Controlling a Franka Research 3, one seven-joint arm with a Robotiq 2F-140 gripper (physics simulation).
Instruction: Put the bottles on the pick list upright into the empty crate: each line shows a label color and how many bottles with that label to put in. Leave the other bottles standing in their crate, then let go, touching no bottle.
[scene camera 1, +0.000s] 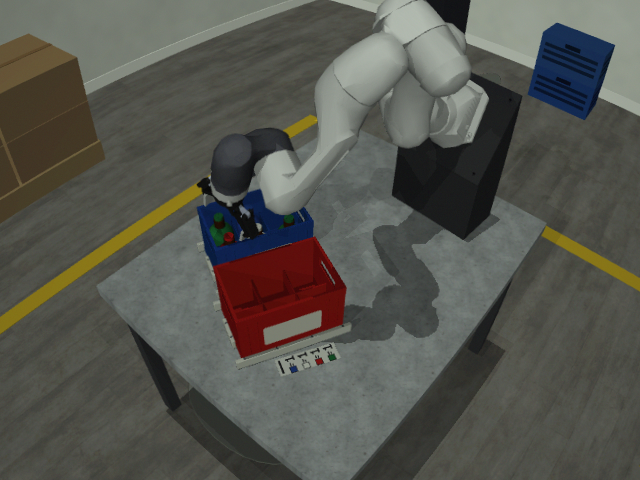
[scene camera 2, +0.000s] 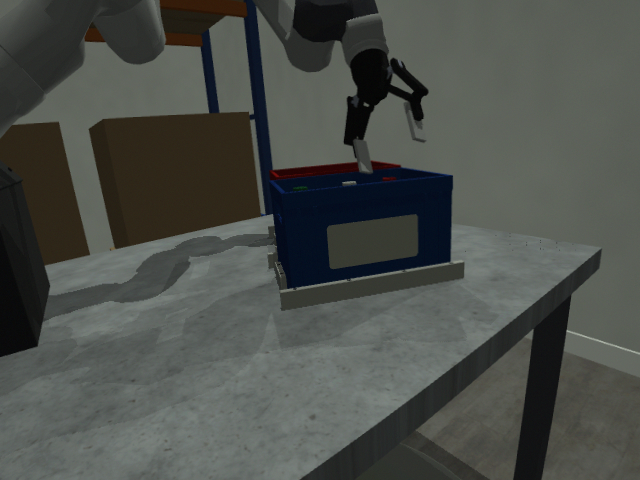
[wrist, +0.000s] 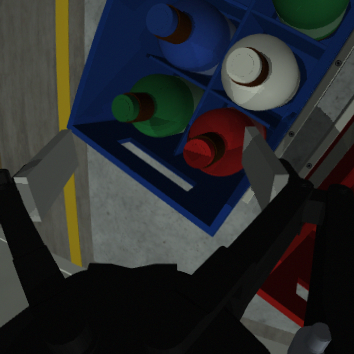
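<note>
The blue crate holds upright bottles: a green one, a red one, a white one, a blue one and another green one. The red crate shows no bottle. The pick list reads one each of blue, white, red and green. My gripper is open and empty above the blue crate's end; one finger overlaps the red bottle in the wrist view.
Pale rails edge the crates on the grey table. The crates stand close together. The black robot pedestal stands at the table's far side. Cardboard boxes stand beyond the table.
</note>
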